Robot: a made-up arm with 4 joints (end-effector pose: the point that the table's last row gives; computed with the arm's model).
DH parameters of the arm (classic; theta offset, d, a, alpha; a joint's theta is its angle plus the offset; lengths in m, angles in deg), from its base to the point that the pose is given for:
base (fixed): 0 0.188 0 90
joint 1: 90 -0.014 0.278 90
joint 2: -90 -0.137 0.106 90
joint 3: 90 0.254 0.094 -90
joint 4: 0 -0.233 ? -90
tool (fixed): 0 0.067 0 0
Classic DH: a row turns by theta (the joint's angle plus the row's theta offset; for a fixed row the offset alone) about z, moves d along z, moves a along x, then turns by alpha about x.
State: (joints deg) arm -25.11 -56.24 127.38 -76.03
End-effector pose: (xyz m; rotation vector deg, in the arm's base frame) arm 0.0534 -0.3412 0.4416 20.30 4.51 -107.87
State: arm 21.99 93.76 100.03 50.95
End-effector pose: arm -0.0283 0.1694 0.4638 41.48 24.22 -80.14
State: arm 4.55 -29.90 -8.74 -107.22
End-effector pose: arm -0.0220 0.1517 -0.0130 -27.41 102.11 -22.93
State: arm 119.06 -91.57 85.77 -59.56
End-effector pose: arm -0.3602 -0.2680 0.1129 74.93 -108.34 -84.95
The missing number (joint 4, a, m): 0.074
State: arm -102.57 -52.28 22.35 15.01
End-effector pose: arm -0.0543 0.0417 0.1093 -47.67 70.04 35.74
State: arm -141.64 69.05 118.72 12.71
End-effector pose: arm 0.0581 0.1253 0.1233 97.37 -91.47 68.16
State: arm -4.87 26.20 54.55 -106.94
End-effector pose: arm 0.1338 0.2826 0.2031 68.69 112.39 -17.99
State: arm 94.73 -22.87 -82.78 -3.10
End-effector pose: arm 0.0453 0.2212 -0.1560 -77.66 -57.75 41.57
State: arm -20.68 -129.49 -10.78 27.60
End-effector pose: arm -0.0144 -0.3380 0.3035 -115.17 8.46 57.89
